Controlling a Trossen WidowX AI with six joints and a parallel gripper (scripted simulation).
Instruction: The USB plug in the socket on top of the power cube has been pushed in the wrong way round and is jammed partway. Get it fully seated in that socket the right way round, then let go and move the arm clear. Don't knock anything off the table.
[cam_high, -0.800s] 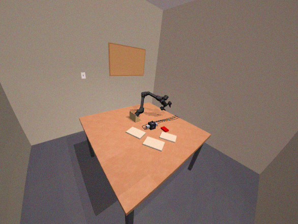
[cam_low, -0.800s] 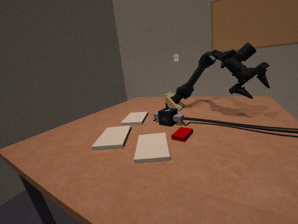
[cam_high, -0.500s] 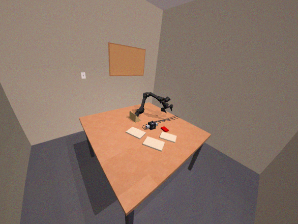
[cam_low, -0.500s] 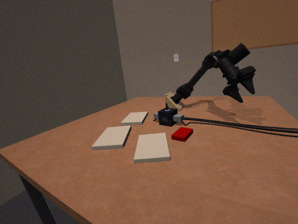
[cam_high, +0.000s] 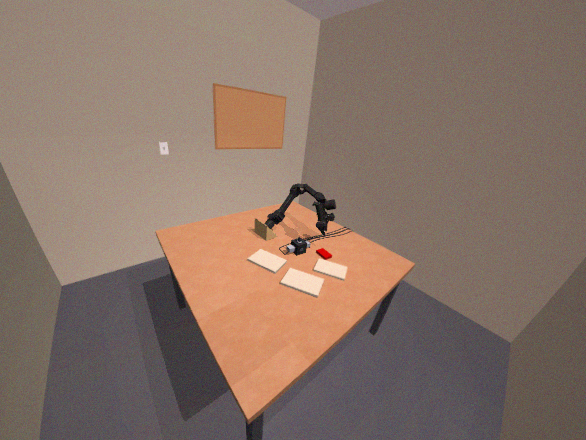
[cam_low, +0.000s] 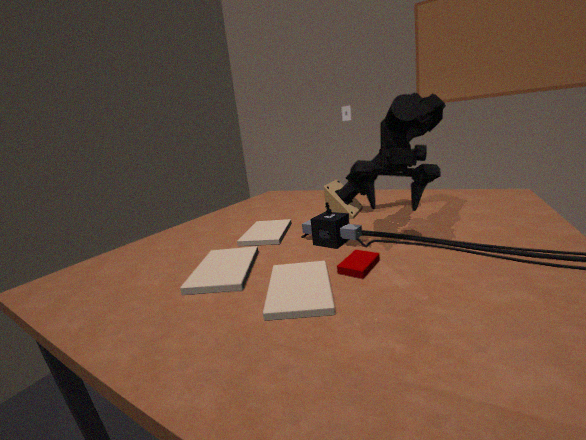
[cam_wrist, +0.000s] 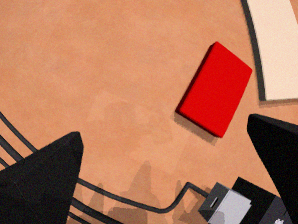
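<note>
The USB socket lies 18 cm to the right of my gripper tip, 5 cm below it and 5 cm behind it. From my gripper tip the other things lie so: red block 10 cm below, 7 cm ahead, 6 cm to the right.
</note>
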